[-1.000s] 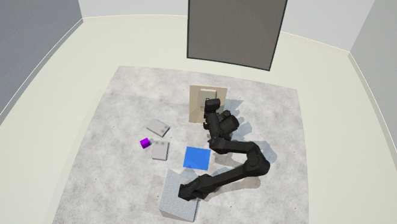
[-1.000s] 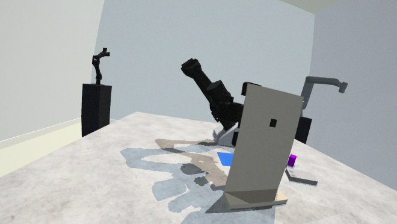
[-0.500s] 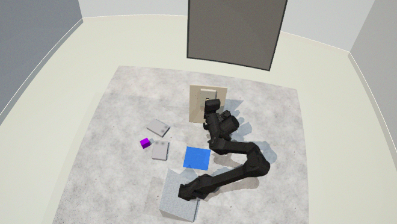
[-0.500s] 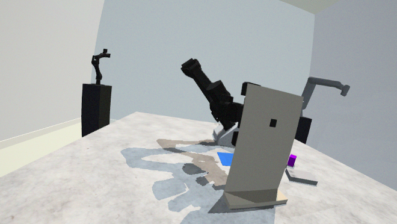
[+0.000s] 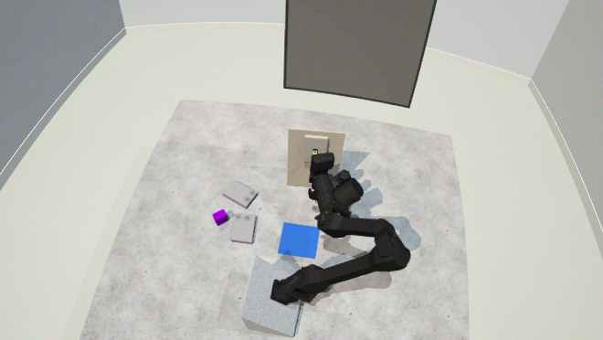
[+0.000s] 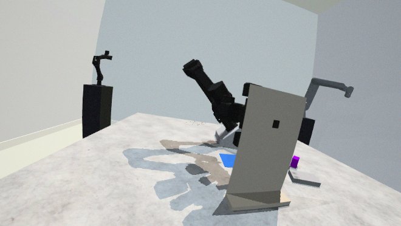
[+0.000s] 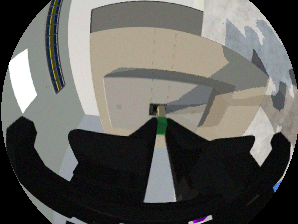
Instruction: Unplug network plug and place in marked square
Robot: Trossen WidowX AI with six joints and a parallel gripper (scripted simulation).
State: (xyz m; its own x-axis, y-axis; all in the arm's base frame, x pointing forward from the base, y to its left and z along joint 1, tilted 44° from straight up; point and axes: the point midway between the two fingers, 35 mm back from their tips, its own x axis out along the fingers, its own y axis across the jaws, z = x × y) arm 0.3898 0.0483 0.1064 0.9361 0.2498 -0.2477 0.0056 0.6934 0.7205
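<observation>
The blue marked square is 190 mm behind my gripper tip, 10 mm to the left of it and 200 mm below it. Also, from my gripper tip: network plug (10 mm ahead); then panel (40 mm ahead, 70 mm below).
</observation>
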